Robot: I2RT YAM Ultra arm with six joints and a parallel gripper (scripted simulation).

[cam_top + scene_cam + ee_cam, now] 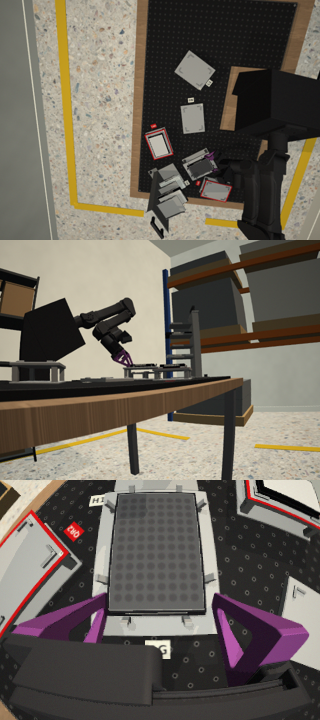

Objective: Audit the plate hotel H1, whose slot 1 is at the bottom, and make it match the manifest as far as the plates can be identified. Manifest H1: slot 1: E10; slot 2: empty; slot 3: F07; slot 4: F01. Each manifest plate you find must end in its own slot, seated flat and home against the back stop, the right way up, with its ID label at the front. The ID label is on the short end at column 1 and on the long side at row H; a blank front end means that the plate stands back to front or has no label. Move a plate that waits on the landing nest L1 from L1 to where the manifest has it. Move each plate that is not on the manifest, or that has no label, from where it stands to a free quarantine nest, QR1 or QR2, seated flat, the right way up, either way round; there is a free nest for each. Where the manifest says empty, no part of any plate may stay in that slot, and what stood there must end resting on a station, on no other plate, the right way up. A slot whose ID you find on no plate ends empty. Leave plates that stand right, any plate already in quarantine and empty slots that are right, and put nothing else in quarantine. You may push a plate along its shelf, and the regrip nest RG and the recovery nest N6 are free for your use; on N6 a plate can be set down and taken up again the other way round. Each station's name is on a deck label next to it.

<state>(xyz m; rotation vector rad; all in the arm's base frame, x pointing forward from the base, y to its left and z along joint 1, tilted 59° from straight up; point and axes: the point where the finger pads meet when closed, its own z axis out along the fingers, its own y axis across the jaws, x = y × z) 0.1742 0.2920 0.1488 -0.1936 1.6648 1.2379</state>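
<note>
My gripper is now 4 cm short of the regrip nest RG, 4 cm to the right of it and 1 cm above it. The rest, counted from my hand: quarantine nest QR2: 10 cm behind, 19 cm to the left, 3 cm below; then H1 deck label: 8 cm ahead, 20 cm to the left, 7 cm below; then white well plate: 18 cm ahead, 16 cm to the left, 4 cm above.
</note>
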